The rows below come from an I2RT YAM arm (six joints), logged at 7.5 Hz.
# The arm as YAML. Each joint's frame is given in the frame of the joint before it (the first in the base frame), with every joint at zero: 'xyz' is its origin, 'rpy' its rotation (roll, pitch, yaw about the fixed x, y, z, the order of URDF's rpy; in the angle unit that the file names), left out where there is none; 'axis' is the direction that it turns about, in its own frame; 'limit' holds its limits. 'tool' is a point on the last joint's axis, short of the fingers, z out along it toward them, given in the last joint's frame.
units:
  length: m
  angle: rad
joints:
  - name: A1
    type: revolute
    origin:
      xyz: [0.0, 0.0, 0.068]
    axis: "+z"
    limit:
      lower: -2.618
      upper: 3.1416
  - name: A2
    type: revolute
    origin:
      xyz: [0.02, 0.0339, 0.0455]
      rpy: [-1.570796, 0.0, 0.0]
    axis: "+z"
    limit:
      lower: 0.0
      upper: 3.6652
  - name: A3
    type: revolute
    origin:
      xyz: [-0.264, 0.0, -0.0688]
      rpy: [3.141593, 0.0, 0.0]
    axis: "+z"
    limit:
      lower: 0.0
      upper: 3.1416
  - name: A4
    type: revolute
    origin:
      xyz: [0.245, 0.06, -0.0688]
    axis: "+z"
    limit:
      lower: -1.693
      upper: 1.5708
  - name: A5
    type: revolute
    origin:
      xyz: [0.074, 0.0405, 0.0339]
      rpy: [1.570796, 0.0, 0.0]
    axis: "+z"
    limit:
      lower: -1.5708
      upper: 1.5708
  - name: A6
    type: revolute
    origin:
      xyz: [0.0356, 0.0, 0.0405]
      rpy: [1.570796, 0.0, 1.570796]
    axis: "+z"
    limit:
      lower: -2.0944
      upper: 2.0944
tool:
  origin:
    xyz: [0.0, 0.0, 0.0]
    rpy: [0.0, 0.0, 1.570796]
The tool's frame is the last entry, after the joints.
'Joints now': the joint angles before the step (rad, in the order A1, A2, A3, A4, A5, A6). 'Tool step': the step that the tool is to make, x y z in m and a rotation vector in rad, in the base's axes. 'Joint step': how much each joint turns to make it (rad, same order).
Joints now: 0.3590, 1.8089, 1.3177, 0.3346, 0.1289, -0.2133
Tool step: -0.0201, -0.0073, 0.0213, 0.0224, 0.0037, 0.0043
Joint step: -0.0001, -0.0967, -0.0305, -0.0645, -0.0078, 0.0215
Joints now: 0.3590, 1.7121, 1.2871, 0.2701, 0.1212, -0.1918
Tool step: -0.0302, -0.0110, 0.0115, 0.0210, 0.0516, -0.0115
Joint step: 0.0014, -0.1271, -0.0716, -0.1013, 0.0060, 0.0398
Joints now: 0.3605, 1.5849, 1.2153, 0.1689, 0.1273, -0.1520
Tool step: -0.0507, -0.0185, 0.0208, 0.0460, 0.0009, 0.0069
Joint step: 0.0001, -0.2144, -0.1151, -0.0888, -0.0151, 0.0415
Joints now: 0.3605, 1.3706, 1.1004, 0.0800, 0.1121, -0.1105
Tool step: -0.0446, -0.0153, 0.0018, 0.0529, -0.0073, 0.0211
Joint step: 0.0016, -0.1890, -0.1335, -0.0342, -0.0276, 0.0429
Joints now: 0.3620, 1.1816, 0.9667, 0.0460, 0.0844, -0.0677
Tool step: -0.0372, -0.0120, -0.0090, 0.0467, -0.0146, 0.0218
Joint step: 0.0047, -0.1671, -0.1351, -0.0044, -0.0228, 0.0354
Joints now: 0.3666, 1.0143, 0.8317, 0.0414, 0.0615, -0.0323
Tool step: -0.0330, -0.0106, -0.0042, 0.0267, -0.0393, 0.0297
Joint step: 0.0049, -0.1595, -0.0966, -0.0170, -0.0259, 0.0077
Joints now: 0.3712, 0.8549, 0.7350, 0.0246, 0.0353, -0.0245
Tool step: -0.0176, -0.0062, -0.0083, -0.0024, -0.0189, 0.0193
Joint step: -0.0003, -0.0938, -0.0660, -0.0108, -0.0188, -0.0108
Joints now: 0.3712, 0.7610, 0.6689, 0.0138, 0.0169, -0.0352
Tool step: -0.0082, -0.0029, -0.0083, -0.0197, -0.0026, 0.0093
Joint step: 0.0000, -0.0475, -0.0416, -0.0104, -0.0077, -0.0200
